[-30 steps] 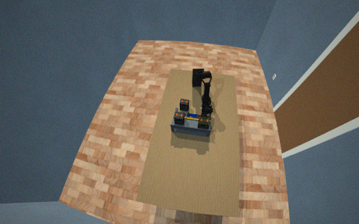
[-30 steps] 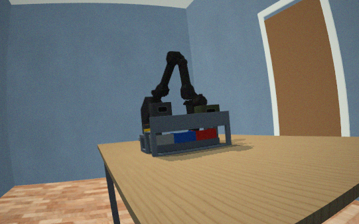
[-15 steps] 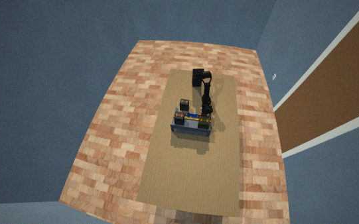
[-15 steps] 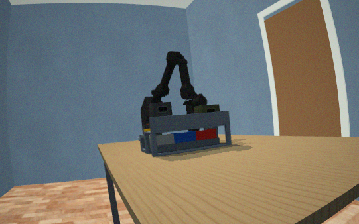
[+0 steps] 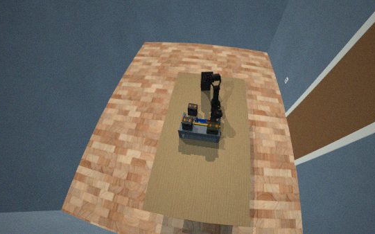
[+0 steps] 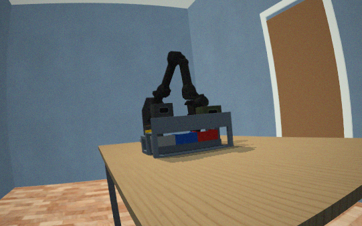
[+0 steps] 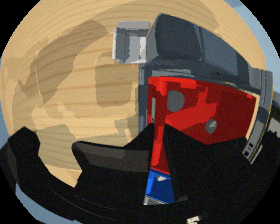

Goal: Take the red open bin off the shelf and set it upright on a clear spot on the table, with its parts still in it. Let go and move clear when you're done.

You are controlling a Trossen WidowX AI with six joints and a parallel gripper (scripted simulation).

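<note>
Right now the red bin is 7 cm ahead of my hand, 1 cm to the left of it and 2 cm below it. Round my hand: blue bin: 9 cm ahead, 10 cm to the right, 2 cm below; then grey bin: 11 cm ahead, 21 cm to the right, 2 cm below.
</note>
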